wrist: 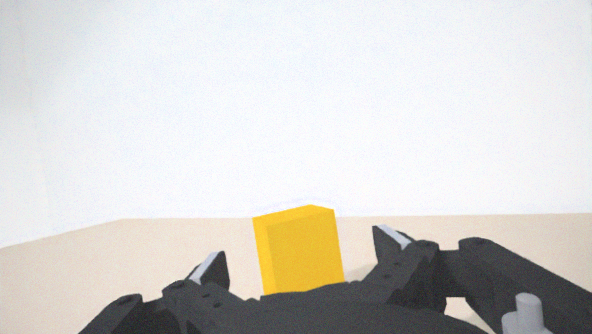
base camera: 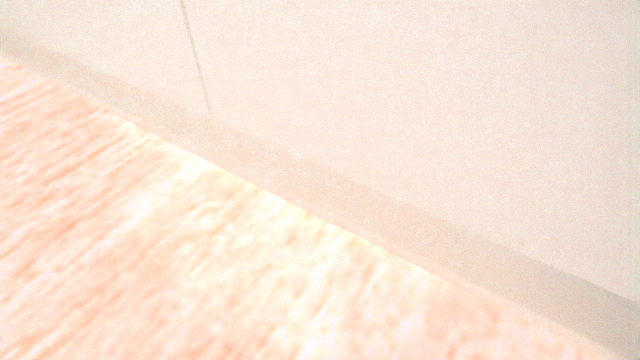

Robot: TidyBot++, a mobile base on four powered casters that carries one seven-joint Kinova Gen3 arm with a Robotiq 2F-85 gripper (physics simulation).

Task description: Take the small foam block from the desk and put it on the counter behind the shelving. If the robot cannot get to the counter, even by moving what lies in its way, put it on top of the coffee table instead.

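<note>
The small foam block is yellow and shows in the lower middle of the wrist view, with its lower part hidden behind the gripper body. It appears to rest on a beige, flat surface, which may be the counter top. My gripper is open around the block. Gaps show between the block and both fingertips, wider on the right. The desk, the shelving and the coffee table cannot be made out in either view.
A plain pale panel with a thin vertical seam fills the upper right of the base camera view, very close. A darker strip runs along its foot, slanting down to the right. The reddish wood-grain floor meets it. A white wall rises behind the beige surface.
</note>
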